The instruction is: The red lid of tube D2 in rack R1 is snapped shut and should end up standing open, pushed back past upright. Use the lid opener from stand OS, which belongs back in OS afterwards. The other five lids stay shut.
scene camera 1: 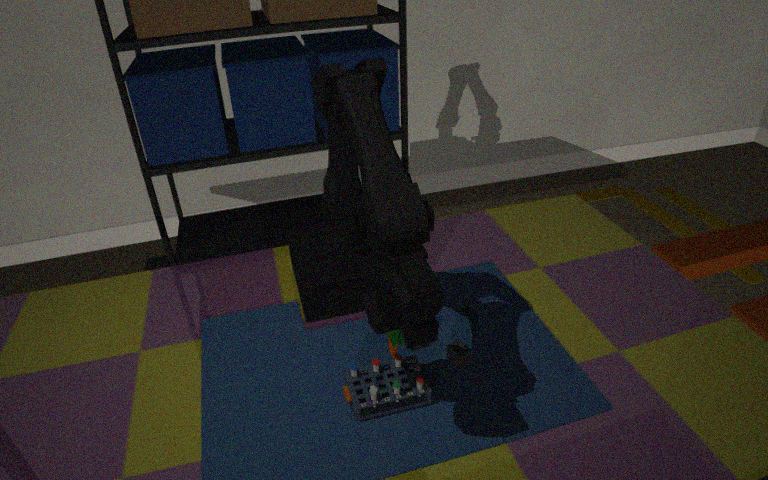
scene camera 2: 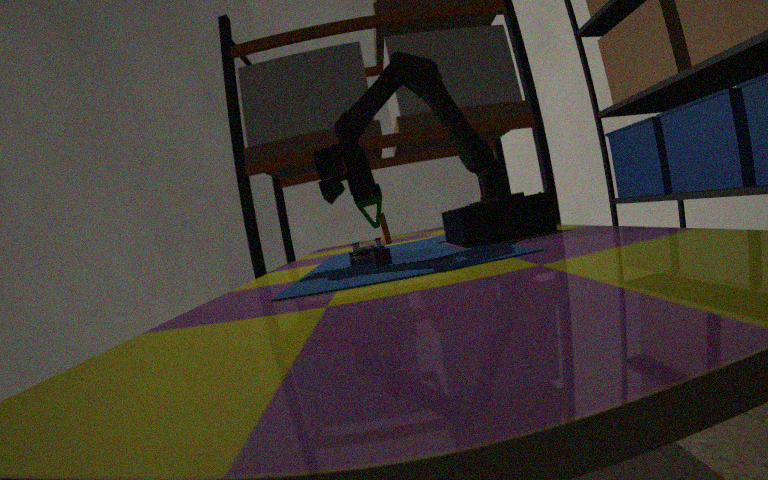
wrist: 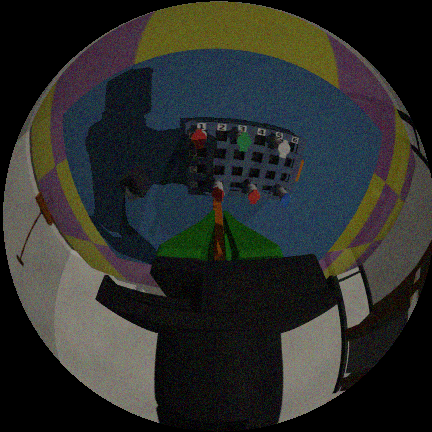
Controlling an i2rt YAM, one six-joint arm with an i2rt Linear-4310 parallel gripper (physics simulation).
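Frame: origin at the arm's base, x left, y back, z up, level; millimetres.
Where they show: gripper, fingertip midpoint: [scene camera 1: 395, 343] [scene camera 2: 377, 227] [wrist: 218, 216]; arm's base, link origin: [scene camera 1: 346, 243] [scene camera 2: 494, 202].
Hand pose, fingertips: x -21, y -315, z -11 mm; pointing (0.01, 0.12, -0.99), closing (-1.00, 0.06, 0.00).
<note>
Each offset is from my fingertips to the top centre of the thing. Level surfaces: height alone.
The dark rack R1 {dy -29, dx -35, dz -28 mm} [scene camera 1: 392, 410] [scene camera 2: 368, 259] [wrist: 228, 162] lies on the blue mat {dz -77 mm} [scene camera 1: 263, 381] [wrist: 241, 88]. It holds several capped tubes. The red lid of D2 {dy -4, dx +1, dz -28 mm} [wrist: 217, 193] [scene camera 1: 397, 358] is in the near row of the wrist view. I cannot tell whether it is lifted. My gripper [wrist: 220, 212] [scene camera 1: 396, 335] [scene camera 2: 375, 223] has green fingers and is shut on the orange lid opener {dy +18, dx +2, dz +35 mm} [wrist: 219, 231] [scene camera 1: 393, 349] [scene camera 2: 386, 230]. The opener's tip touches the D2 lid. The other lids, red {dy -64, dx +14, dz -28 mm} [wrist: 198, 138], green {dy -59, dx -25, dz -28 mm} [wrist: 243, 141], white {dy -55, dx -63, dz -28 mm} [wrist: 284, 147], red {dy +1, dx -37, dz -28 mm} [wrist: 254, 196] and blue {dy +5, dx -75, dz -28 mm} [wrist: 285, 200], look shut. Stand OS {dy -14, dx +115, dz -45 mm} [wrist: 137, 183] [scene camera 1: 458, 350] sits in shadow beside the rack.
The arm's dark base [scene camera 2: 496, 219] stands behind the mat. A shelf unit [scene camera 1: 403, 95] with blue bins is at the back, and another shelf unit [scene camera 2: 236, 143] shows in the second scene view. The floor around the mat is purple and yellow tiles.
</note>
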